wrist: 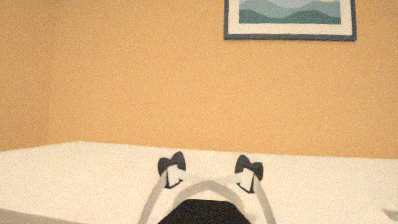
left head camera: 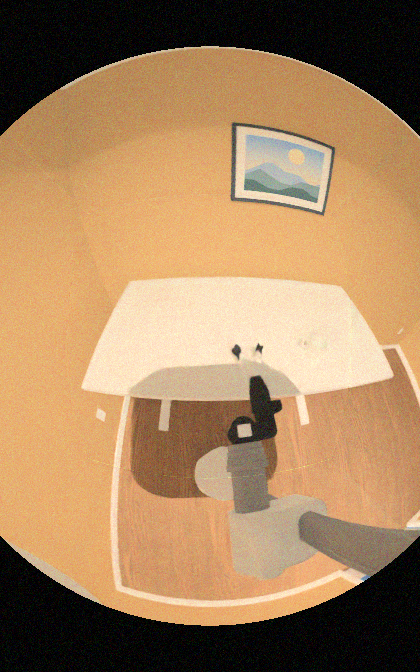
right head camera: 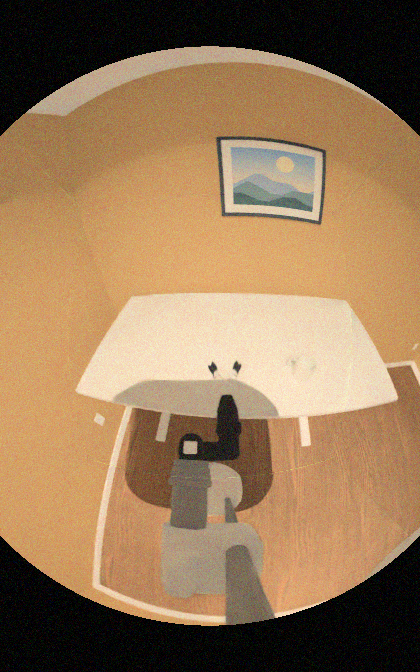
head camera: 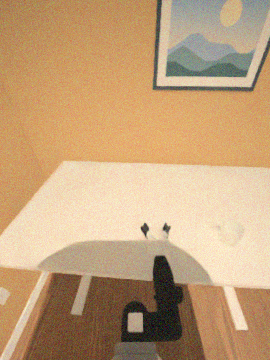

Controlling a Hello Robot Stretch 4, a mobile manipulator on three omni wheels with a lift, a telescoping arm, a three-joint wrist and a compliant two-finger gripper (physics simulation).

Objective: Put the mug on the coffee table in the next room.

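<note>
A white mug point(head camera: 232, 233) point(left head camera: 318, 342) point(right head camera: 305, 366) stands on the white table point(head camera: 115, 200) point(left head camera: 200, 320) point(right head camera: 200, 335) point(wrist: 115, 170), right of my gripper and faint against the white top. Its handle side faces left, toward the gripper. My gripper point(head camera: 156, 230) point(left head camera: 247, 350) point(right head camera: 225, 369) point(wrist: 210, 165) is open and empty, its fingertips over the front part of the table top. In the wrist view a small grey patch shows at the lower right edge; I cannot tell what it is. The coffee table does not show in these views.
A framed mountain picture point(head camera: 209, 47) point(left head camera: 282, 170) point(right head camera: 272, 180) point(wrist: 290, 29) hangs on the orange wall behind the table. A wall also stands close on the left. White table feet point(head camera: 81, 295) point(left head camera: 164, 415) point(right head camera: 162, 426) rest on the wooden floor point(left head camera: 345, 450) point(right head camera: 330, 500).
</note>
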